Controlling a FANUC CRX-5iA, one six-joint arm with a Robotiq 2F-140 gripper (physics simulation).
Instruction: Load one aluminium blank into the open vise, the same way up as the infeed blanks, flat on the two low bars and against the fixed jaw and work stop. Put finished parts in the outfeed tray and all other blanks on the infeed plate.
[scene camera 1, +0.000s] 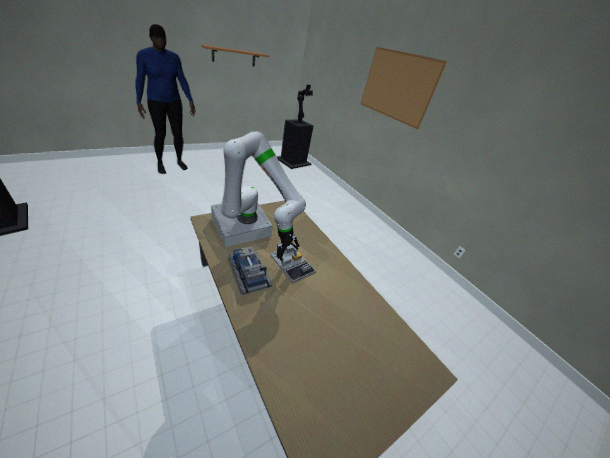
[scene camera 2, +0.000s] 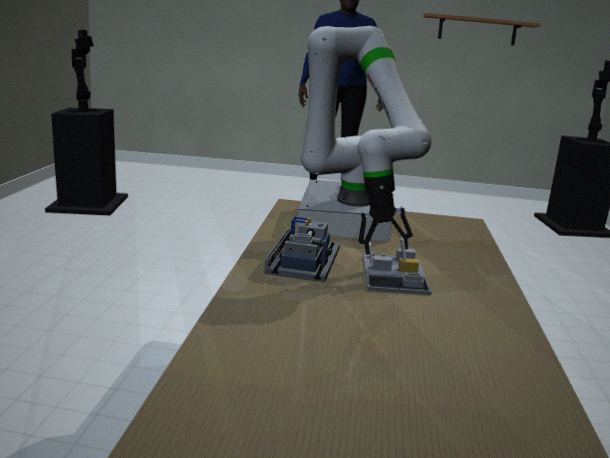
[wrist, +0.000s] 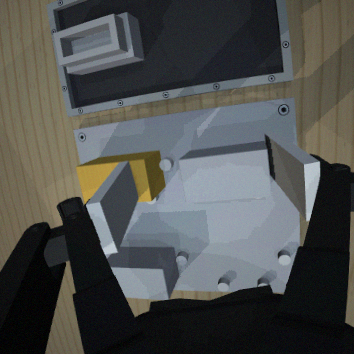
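Pixels of known places: gripper, fingertip midpoint: (scene camera 1: 289, 259) (scene camera 2: 388, 262) (wrist: 198, 166); arm's base, origin of the base link: (scene camera 1: 247, 217) (scene camera 2: 356, 199).
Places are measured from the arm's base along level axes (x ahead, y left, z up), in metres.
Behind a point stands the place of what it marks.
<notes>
An aluminium blank (wrist: 225, 176) {x 0.441, y 0.038, z -0.065 m} (scene camera 2: 383, 263) {x 0.457, y 0.041, z -0.077 m} lies on the infeed plate (wrist: 240, 225) {x 0.387, y 0.039, z -0.101 m}. Another grey blank (wrist: 140, 282) {x 0.359, y 0.127, z -0.065 m} (scene camera 2: 406, 253) {x 0.374, y 0.132, z -0.071 m} lies at the plate's near-left corner in the wrist view. My gripper (wrist: 198, 166) {x 0.449, y 0.057, z -0.074 m} (scene camera 2: 386, 248) is low over the plate and open, its fingers partly drawn in. In the wrist view the right finger is close to the first blank's right end; the left finger stands apart from its left end, near a yellow block (wrist: 90, 177) {x 0.457, y 0.142, z -0.065 m} (scene camera 2: 409, 265) {x 0.466, y 0.123, z -0.076 m}. A pocketed part (wrist: 87, 45) {x 0.557, y 0.124, z -0.082 m} (scene camera 2: 413, 280) {x 0.571, y 0.114, z -0.081 m} sits in the outfeed tray (wrist: 177, 93) {x 0.505, y 0.066, z -0.097 m}. The vise (scene camera 2: 300, 261) {x 0.512, y -0.227, z -0.060 m} (scene camera 1: 252, 270) stands left of the plate; its jaw gap is unclear.
Round pegs (wrist: 284, 257) {x 0.357, y 0.006, z -0.093 m} stand up from the infeed plate. The vise's base has raised rails. The robot's base block (scene camera 2: 345, 221) {x 0.133, y -0.051, z -0.048 m} stands behind on the wooden table (scene camera 2: 350, 360) {x 0.980, y -0.119, z -0.109 m}. A person (scene camera 1: 162, 80) stands behind the table. Dark pedestals (scene camera 2: 85, 155) (scene camera 2: 580, 185) carry small black arms.
</notes>
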